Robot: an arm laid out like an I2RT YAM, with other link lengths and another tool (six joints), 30 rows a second.
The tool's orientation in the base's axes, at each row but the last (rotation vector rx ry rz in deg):
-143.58 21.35 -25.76
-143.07 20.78 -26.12
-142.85 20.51 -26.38
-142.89 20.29 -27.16
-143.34 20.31 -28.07
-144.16 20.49 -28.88
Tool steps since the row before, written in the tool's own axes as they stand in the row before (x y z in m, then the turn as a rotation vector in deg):
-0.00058 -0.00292 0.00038 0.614 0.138 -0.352
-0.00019 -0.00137 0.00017 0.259 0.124 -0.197
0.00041 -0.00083 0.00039 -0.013 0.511 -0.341
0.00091 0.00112 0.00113 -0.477 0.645 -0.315
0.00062 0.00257 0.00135 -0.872 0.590 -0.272
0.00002 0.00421 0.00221 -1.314 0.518 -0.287
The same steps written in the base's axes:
0.00011 0.00273 0.00123 0.395 -0.496 0.343
0.00011 0.00125 0.00061 0.137 -0.286 0.144
0.00065 0.00071 0.00028 -0.225 -0.571 -0.035
0.00112 -0.00067 -0.00129 -0.652 -0.504 -0.251
0.00075 -0.00165 -0.00235 -0.981 -0.301 -0.359
0.00033 -0.00243 -0.00407 -1.373 -0.095 -0.429

